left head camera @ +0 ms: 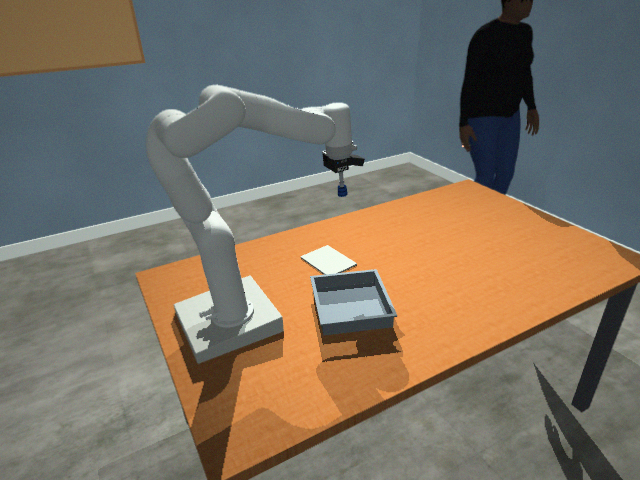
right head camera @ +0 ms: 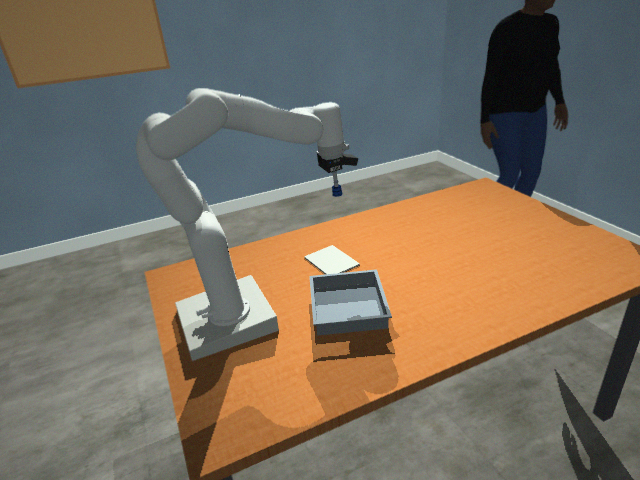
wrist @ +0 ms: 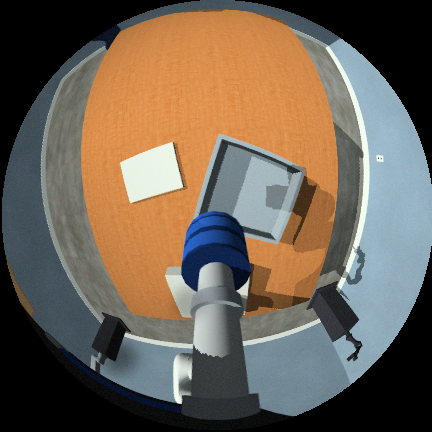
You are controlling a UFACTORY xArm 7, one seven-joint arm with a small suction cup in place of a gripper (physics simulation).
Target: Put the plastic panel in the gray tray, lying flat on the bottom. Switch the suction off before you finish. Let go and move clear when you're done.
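Places are measured from the arm's base along level axes (x ahead, y left, z up), in millimetres.
Pixels of known places: end effector, tool point: (left head camera: 342,194) (right head camera: 337,194) (wrist: 214,238); arm's base, origin of the base link: (left head camera: 232,313) (right head camera: 229,312).
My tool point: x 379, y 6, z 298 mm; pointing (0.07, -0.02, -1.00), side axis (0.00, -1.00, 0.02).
Note:
For each thing: its top centre in the pictures, then the offset to it from my tool point. Level surfaces: height alone.
- white plastic panel, middle of its top: (wrist: 148,173) (right head camera: 331,259) (left head camera: 328,259) dx +34, dy +172, dz -337 mm
- gray tray, middle of its top: (wrist: 253,193) (right head camera: 347,294) (left head camera: 350,294) dx -28, dy -100, dz -293 mm
- orange table, its level: dz -343 mm
The white plastic panel (left head camera: 328,259) (right head camera: 331,259) (wrist: 152,173) lies flat on the table, behind the tray in the head views and left of it in the wrist view. The gray tray (left head camera: 357,327) (right head camera: 351,326) (wrist: 209,172) stands upright and empty on the table, a small gap from the panel. My gripper (left head camera: 342,191) (right head camera: 337,191) (wrist: 212,220), a blue suction cup, hangs high above the table, well clear of panel and tray. Nothing hangs from the cup. In the wrist view the cup covers one corner of the tray.
The orange table (left head camera: 465,268) (right head camera: 480,258) (wrist: 210,75) bears the white arm base plate (left head camera: 268,310) (right head camera: 266,310) (wrist: 176,287), left of the tray in the head views. A person (left head camera: 496,72) (right head camera: 522,67) stands behind the table's far right end.

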